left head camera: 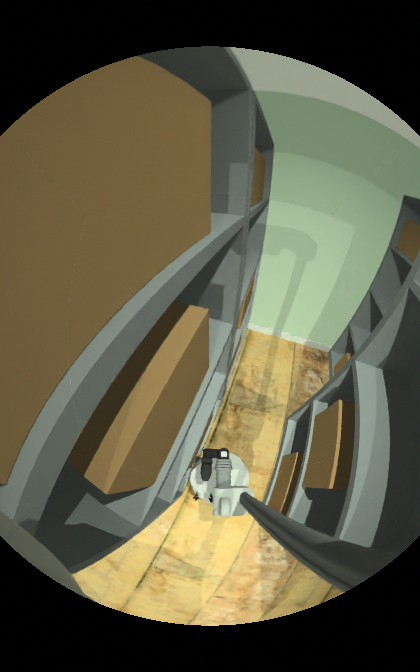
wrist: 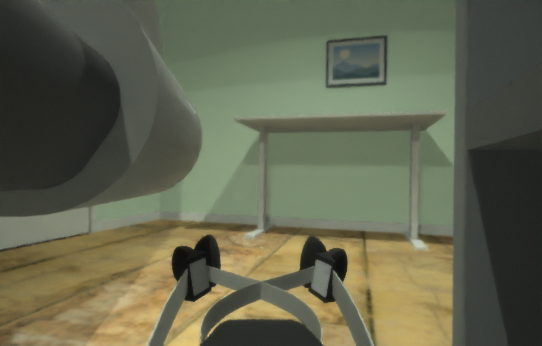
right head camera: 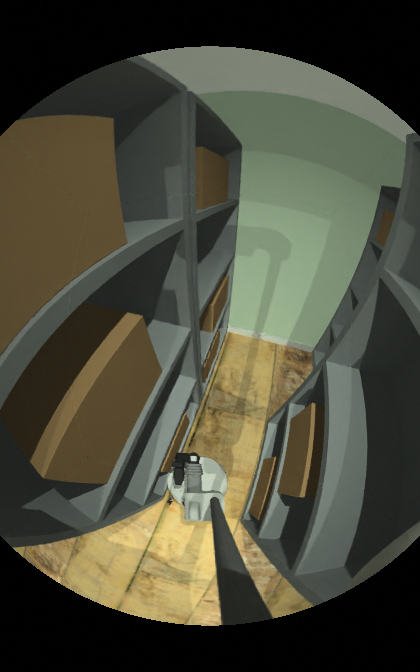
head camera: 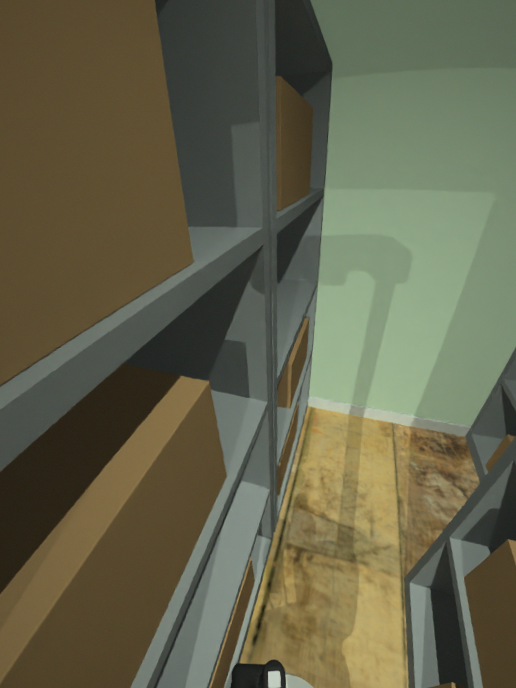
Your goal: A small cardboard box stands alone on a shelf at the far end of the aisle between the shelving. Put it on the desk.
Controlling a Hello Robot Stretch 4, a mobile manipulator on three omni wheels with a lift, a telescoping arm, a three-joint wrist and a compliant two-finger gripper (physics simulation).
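Frame: origin at the robot's base, x left, y up, z ahead, level; millimetres.
Seen in the pictures: gripper, between the fingertips: point(wrist: 260, 255).
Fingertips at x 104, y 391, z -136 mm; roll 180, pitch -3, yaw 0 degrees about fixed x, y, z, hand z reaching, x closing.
Observation:
Pixels of each thing's top centre, then the offset from my fingertips to it. Level surfaces: height alone.
- desk, height of its surface: dy +507 mm
- upper box, centre of its top: point(head camera: 251, 100) dz +1260, dx -115, dy +1300 mm
- lower box, centre of its top: point(head camera: 273, 334) dz +1449, dx -183, dy +385 mm
My gripper point(wrist: 260, 255) point(left head camera: 203, 497) is open in the wrist view, its two black fingertips apart with no object between them. The desk point(wrist: 340, 123), a pale top on two legs, stands against the green wall in the wrist view, well beyond the gripper. At the far end of the left shelving, cardboard boxes show: an upper box point(head camera: 295, 145) point(right head camera: 212, 178) and a lower box point(head camera: 298, 361) point(right head camera: 216, 305). At the far right, a box point(left head camera: 410, 239) point(right head camera: 385, 227) partly shows. I cannot tell which, if any, is the small box of the task.
Left shelving point(head camera: 268, 333) point(right head camera: 189, 250) with large boxes point(head camera: 83, 166) point(head camera: 138, 527) stands close along the aisle. Right shelving point(right head camera: 345, 400) with boxes point(right head camera: 299, 450) narrows it. The green wall point(head camera: 411, 333) closes the aisle. In the wrist view, a grey shelf edge point(wrist: 461, 200) stands close at the right.

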